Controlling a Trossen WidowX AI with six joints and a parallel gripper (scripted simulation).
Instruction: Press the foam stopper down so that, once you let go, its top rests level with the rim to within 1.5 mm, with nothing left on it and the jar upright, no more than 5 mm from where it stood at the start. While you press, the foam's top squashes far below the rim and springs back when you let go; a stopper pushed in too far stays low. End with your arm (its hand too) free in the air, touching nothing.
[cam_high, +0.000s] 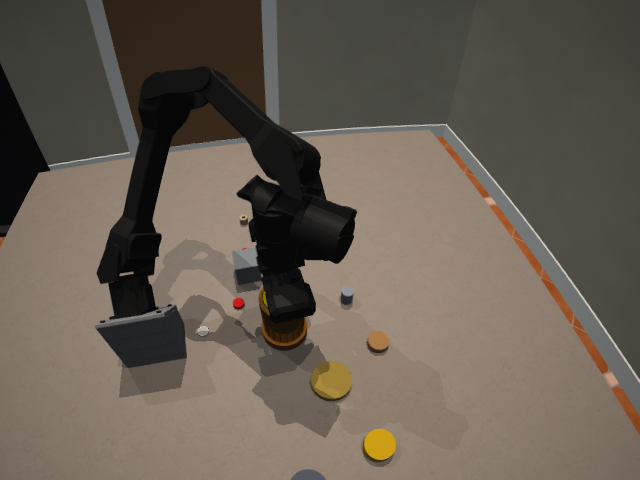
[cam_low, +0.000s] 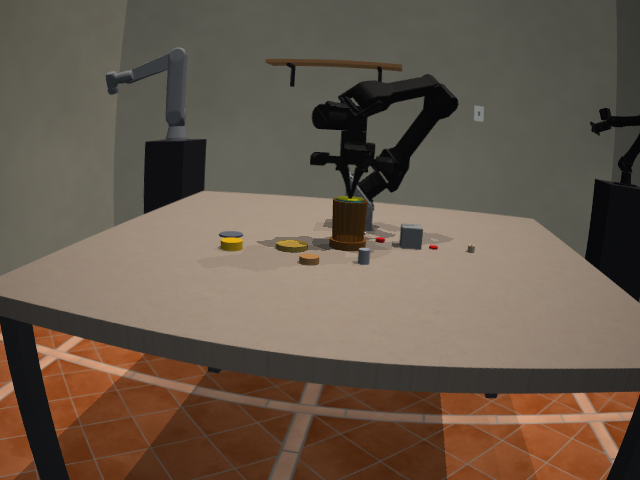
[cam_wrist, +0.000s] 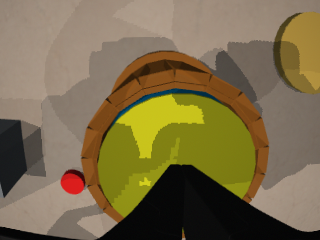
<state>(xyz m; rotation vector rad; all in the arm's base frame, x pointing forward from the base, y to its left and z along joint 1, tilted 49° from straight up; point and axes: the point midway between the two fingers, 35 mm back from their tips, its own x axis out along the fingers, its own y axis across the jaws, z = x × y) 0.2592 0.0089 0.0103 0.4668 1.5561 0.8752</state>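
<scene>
Now: hand 5 cm above the foam stopper. The rest, counted from my hand: small grey cylinder 13 cm ahead, 6 cm to the left, 13 cm below; then olive disc 8 cm ahead, 11 cm to the right, 14 cm below; then red button 9 cm behind, 6 cm to the left, 14 cm below.
</scene>
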